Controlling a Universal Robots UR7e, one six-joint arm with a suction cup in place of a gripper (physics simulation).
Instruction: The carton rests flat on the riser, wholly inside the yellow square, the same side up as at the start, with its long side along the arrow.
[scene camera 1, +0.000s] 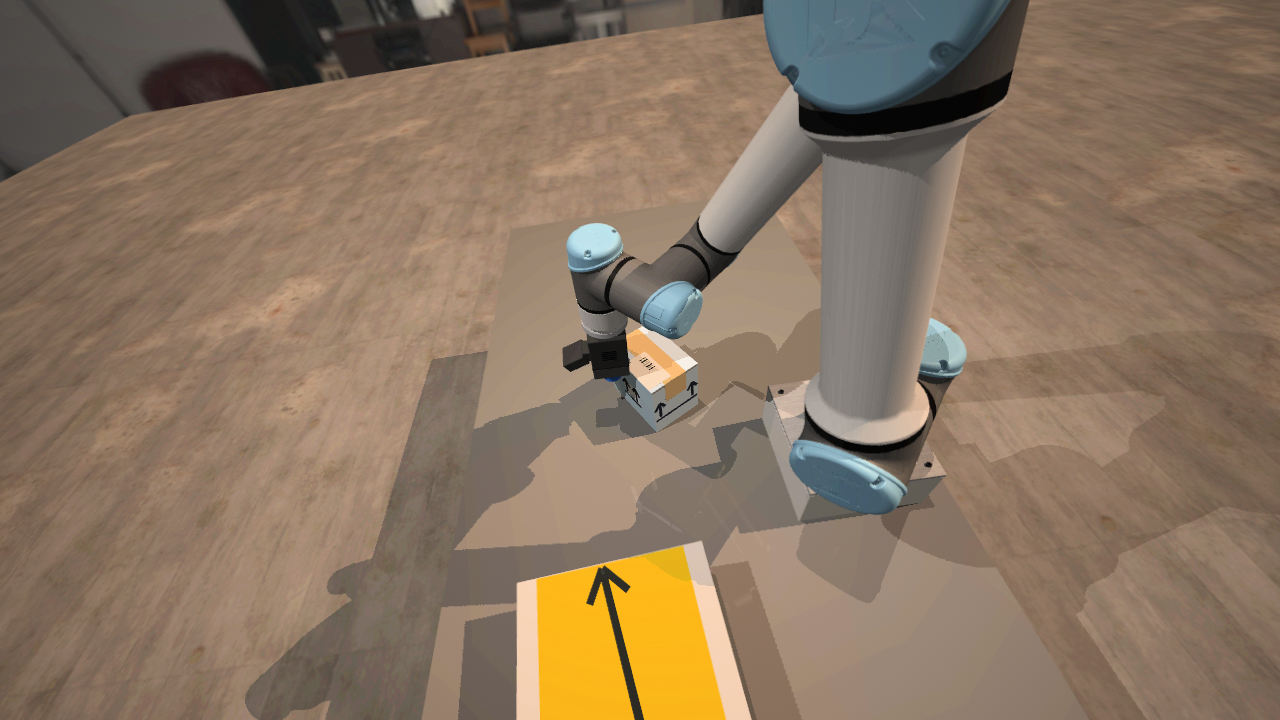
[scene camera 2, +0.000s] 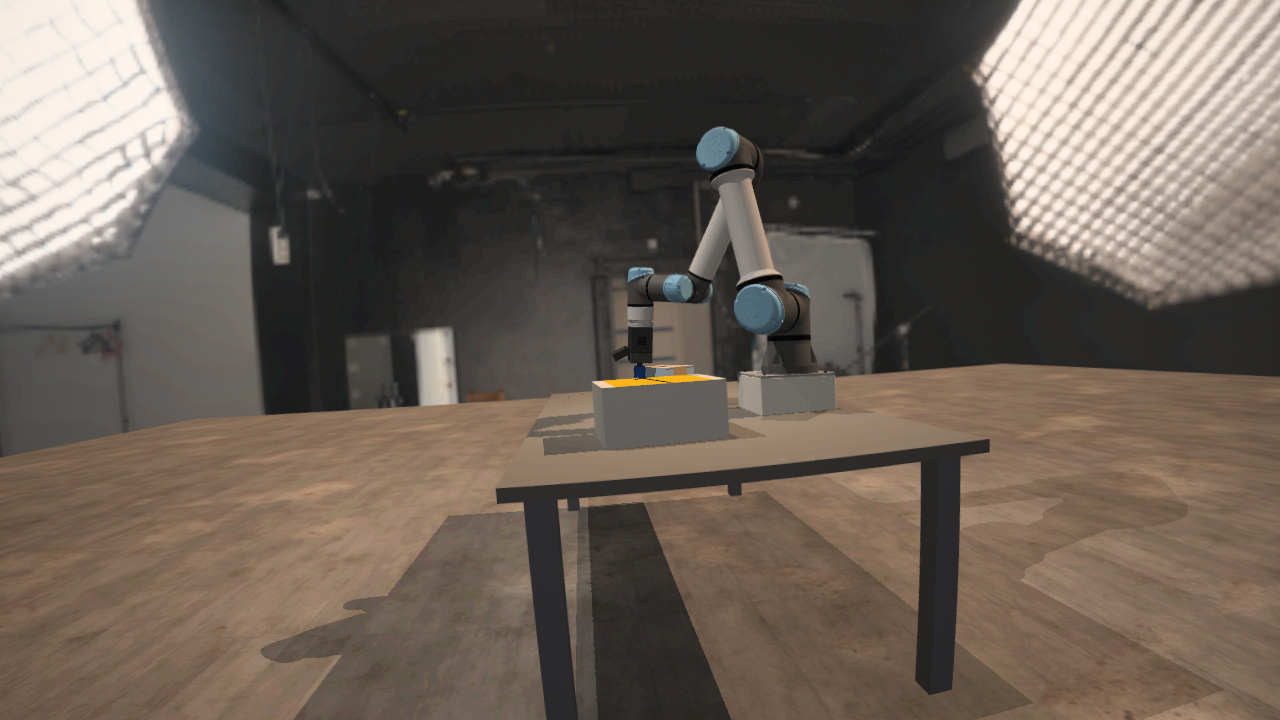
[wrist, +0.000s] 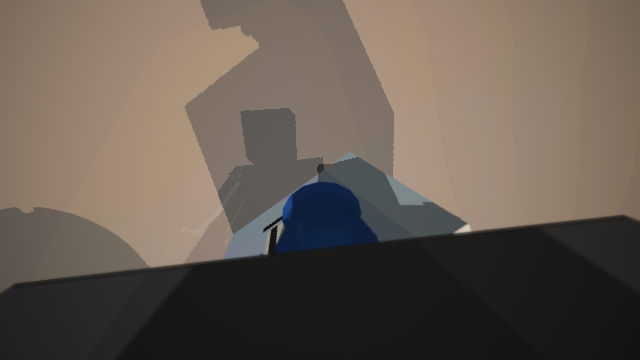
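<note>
The carton (scene camera 1: 660, 357) (scene camera 2: 673, 368) (wrist: 395, 222) is white with orange tape and a barcode on top. It stands upright on the table behind the riser, its side arrows pointing up, turned obliquely to the riser's arrow. My suction gripper (scene camera 1: 611, 377) (scene camera 2: 639, 370) (wrist: 322, 215) has a blue cup, is off and holds nothing. It hangs at the carton's left side near the top edge; whether they touch is hidden. The riser (scene camera 1: 526, 635) (scene camera 2: 662, 416) is a pale block in front. On its top are the yellow square (scene camera 1: 563, 662) (scene camera 2: 698, 379) and a black arrow (scene camera 1: 615, 626) pointing back toward the carton's side of the table.
The grey table (scene camera 1: 537, 528) (scene camera 2: 823, 447) bears everything. The robot's pale base block (scene camera 1: 787, 429) (scene camera 2: 778, 394) stands right of the carton and behind the riser. The arm's upper links reach over the table from the right. Shadows of the arm fall around the carton.
</note>
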